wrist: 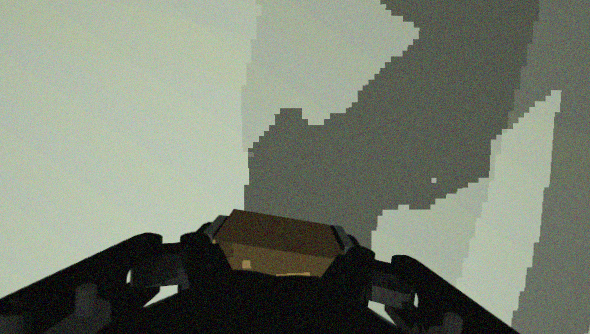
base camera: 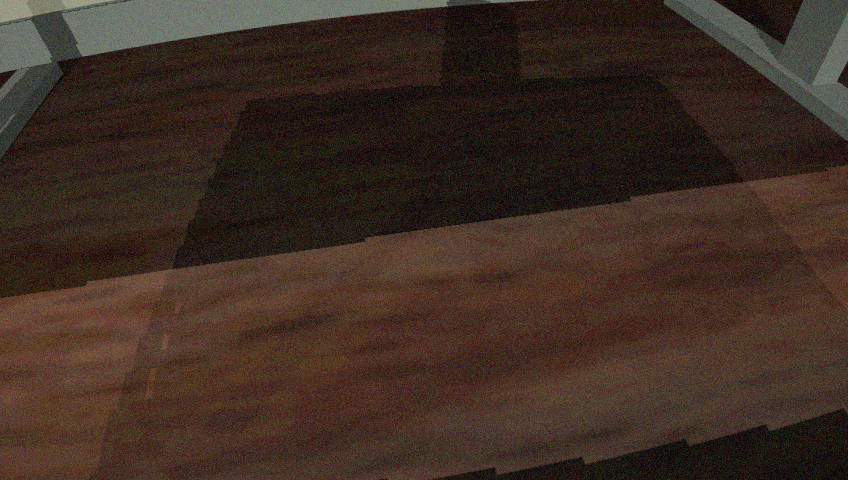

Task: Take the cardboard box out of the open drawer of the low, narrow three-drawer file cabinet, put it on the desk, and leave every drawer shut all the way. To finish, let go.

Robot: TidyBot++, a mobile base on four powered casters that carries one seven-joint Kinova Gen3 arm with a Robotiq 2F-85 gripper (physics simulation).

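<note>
My gripper (wrist: 279,235) is shut on the cardboard box (wrist: 278,244), at the lower middle of the wrist view. The box's dark brown upper face and lighter tan face show between the two fingertips; the rest of it is hidden by the black gripper. Behind the box is a pale surface (wrist: 125,125) with grey shadows across it; I cannot tell whether it is the desk top or a wall, nor how far away it is. The file cabinet and its drawers do not show in either view, so their state cannot be told.
In the base camera view, the dark reddish wood floor (base camera: 416,333) carries broad shadows. Pale grey frame bars stand at the upper left (base camera: 29,95) and a grey post (base camera: 824,47) at the upper right. A pale band (base camera: 238,13) crosses the top edge.
</note>
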